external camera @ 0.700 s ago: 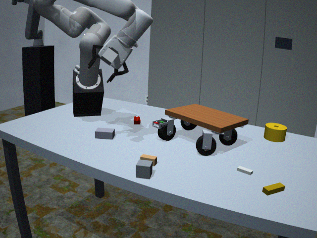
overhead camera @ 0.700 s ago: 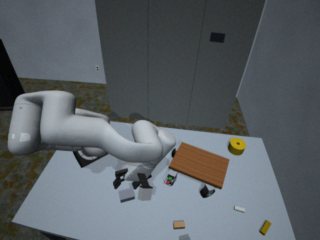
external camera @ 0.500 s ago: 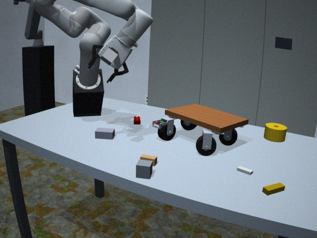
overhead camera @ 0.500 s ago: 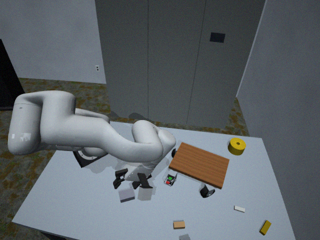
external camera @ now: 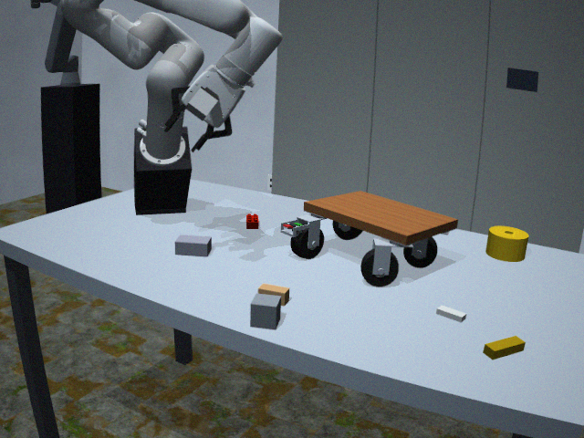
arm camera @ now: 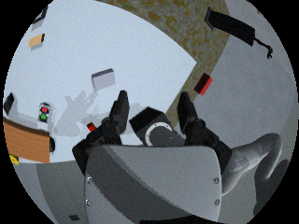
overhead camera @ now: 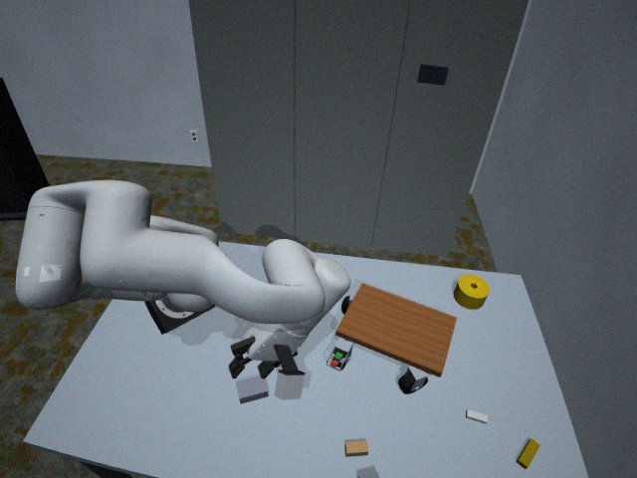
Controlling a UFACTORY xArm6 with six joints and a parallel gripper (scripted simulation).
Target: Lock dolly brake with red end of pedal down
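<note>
My hand is 200 mm short of the brake pedal, 130 mm to the right of it and 210 mm above it. Round my hand: grey block: 30 mm behind, 90 mm to the left, 280 mm below; grey cube: 250 mm ahead, 170 mm to the right, 270 mm below; tan block: 240 mm ahead, 80 mm to the right, 280 mm below.
</note>
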